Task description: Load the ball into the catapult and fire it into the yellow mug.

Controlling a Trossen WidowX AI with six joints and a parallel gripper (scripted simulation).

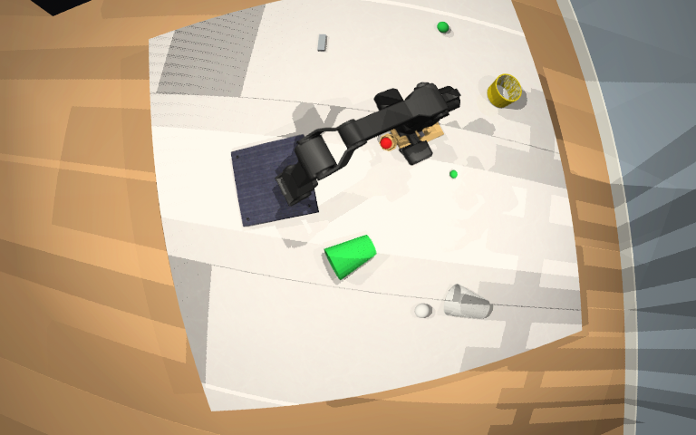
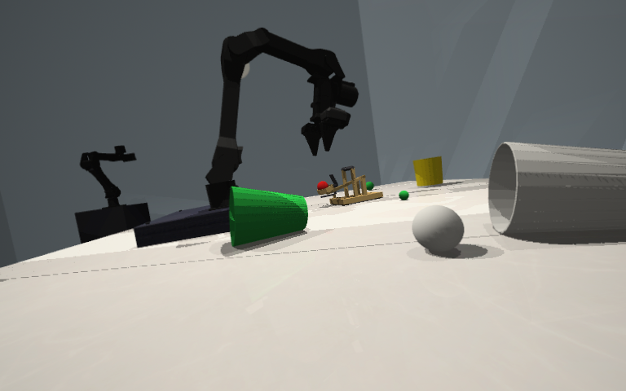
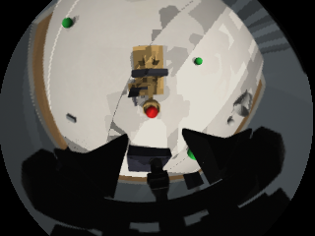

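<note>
Right now my gripper tip is 90 mm above the red ball and 10 mm past it. The rest, counted from my gripper tip: wooden catapult 100 mm below, 60 mm ahead, 30 mm to the left; small green ball 180 mm ahead, 140 mm below, 110 mm to the right; small grey block 370 mm to the left, 150 mm below, 130 mm behind.
</note>
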